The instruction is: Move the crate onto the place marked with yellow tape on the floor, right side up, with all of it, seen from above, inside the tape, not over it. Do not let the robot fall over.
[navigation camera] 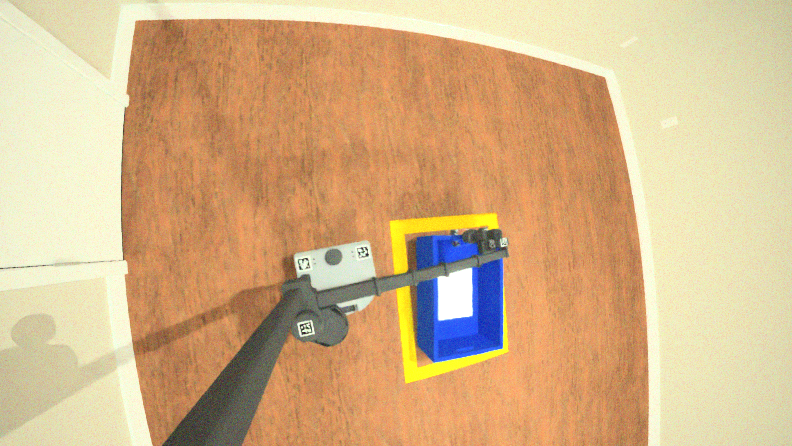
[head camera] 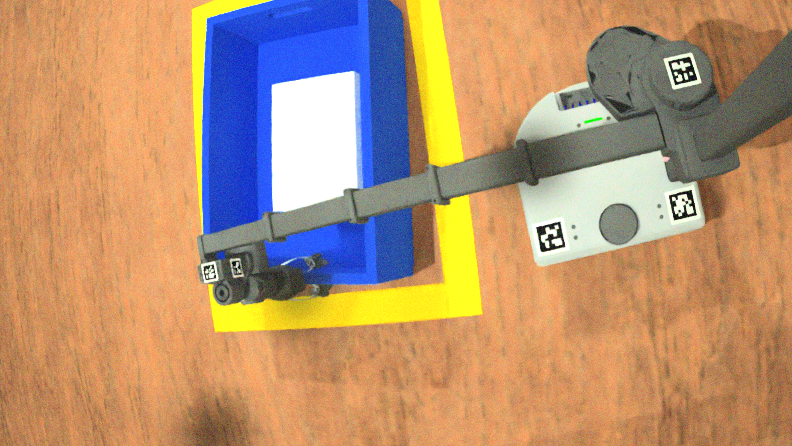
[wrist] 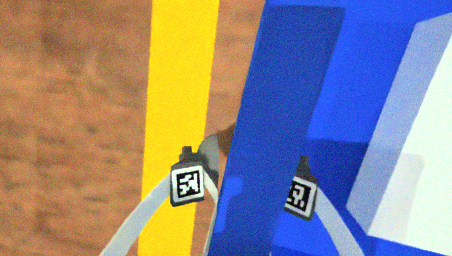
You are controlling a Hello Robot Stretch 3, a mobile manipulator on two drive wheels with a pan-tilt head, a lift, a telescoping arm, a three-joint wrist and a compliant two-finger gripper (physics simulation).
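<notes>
The blue crate is upright, with a white block inside. It is within the outline of the yellow tape on the near side, where a strip of floor shows between them. Its far long side hides part of the far tape, so I cannot tell whether it is over it or clear. I cannot tell whether the crate is raised. My gripper is shut on the crate's short end wall, one finger outside and one inside.
My base stands beside the near long tape side, apart from it. My extended arm crosses above the crate. In the navigation view, a white door is at the left and a wall with a white baseboard at the right.
</notes>
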